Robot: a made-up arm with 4 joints. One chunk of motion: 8 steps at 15 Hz.
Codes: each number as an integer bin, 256 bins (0 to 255) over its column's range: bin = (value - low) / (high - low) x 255, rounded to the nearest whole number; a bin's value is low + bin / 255 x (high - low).
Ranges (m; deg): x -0.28..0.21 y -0.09..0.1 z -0.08..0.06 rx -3..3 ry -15..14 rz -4..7
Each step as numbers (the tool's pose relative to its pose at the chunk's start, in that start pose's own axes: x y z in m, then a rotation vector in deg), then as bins.
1 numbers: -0.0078 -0.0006 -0.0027 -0.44 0.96 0.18
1 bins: 142 120 141 109 140 97
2 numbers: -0.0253 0.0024 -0.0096 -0.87 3.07 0.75
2 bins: 133 124 128 91 159 110
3 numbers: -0.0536 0.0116 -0.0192 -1.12 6.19 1.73
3 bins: 118 136 111 80 186 133
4 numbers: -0.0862 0.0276 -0.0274 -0.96 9.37 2.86
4 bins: 101 158 96 87 214 159
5 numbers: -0.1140 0.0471 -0.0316 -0.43 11.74 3.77
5 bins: 86 184 88 109 235 180
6 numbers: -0.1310 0.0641 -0.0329 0.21 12.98 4.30
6 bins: 78 207 86 136 246 192
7 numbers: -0.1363 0.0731 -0.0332 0.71 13.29 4.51
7 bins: 75 219 85 158 249 197
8 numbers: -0.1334 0.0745 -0.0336 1.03 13.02 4.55
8 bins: 76 221 85 171 246 198
